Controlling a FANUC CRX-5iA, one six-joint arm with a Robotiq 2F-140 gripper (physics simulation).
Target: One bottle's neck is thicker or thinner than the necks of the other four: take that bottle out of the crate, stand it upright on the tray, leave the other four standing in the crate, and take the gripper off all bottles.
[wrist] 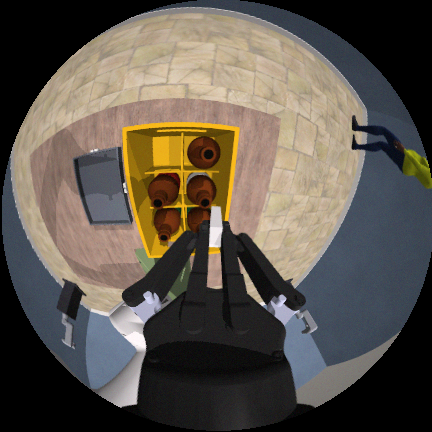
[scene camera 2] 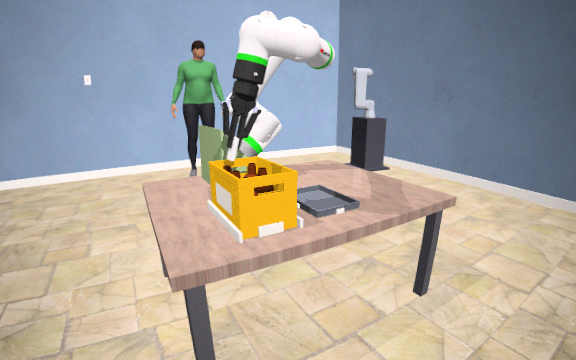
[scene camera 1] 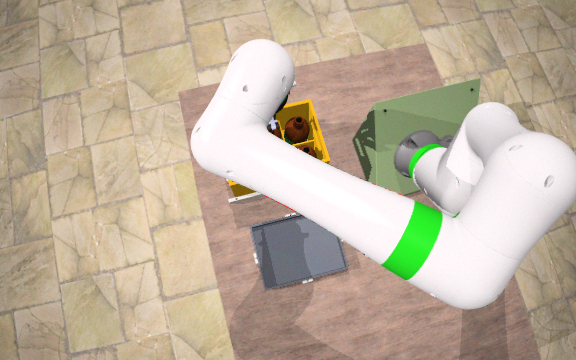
Labels:
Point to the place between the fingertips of my gripper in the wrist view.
215, 214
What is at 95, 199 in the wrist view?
A dark grey tray.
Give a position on a dark grey tray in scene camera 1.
291, 249

